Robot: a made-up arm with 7 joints.
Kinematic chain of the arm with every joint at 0, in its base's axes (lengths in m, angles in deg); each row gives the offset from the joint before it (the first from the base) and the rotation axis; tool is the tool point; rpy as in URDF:
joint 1: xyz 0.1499 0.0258 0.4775 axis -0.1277 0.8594 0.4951
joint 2: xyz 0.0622 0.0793 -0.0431 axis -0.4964 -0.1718 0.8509
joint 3: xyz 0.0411 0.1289 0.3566 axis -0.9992 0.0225 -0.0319
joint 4: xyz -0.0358 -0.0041 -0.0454 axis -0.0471 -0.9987 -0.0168
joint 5: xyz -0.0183 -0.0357 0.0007 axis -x
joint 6: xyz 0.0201 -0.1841 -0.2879 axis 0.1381 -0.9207 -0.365
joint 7: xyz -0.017 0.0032 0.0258 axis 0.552 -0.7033 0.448
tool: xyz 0.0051 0.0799 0.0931 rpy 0 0 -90
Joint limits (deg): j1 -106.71..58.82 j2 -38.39..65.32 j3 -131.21..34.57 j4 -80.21..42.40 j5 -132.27..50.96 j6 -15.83..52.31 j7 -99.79..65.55
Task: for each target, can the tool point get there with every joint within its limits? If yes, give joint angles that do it. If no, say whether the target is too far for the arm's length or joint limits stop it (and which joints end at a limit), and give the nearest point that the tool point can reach.
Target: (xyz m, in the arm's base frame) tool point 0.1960 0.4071 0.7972
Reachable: yes | joints 21.67 -13.83 -62.03 -53.34 -62.49 42.72 -37.57
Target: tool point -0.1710 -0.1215 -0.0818
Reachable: no: joint limits stop it (at a limit: joint 1, joint 2, joint 3, joint 6, joint 7) | nearest point -0.1582 -0.0210 0.2198 | short by 0.318 m
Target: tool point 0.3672 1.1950 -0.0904
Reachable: no: too far | nearest point 0.2323 0.7104 0.2873 | short by 0.629 m
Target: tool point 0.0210 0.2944 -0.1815
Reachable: no: joint limits stop it (at a limit: joint 2, joint 6, joint 7) | nearest point 0.0463 0.3372 0.1327 | short by 0.318 m
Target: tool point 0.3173 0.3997 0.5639
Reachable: yes | joints 17.47 -27.63 -84.02 -26.38 18.05 36.71 -57.17
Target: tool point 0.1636 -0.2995 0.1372
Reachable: no: joint limits stop it (at a limit: joint 1, joint 2, joint 6, joint 7) | nearest point 0.0360 -0.1277 0.3310 | short by 0.289 m
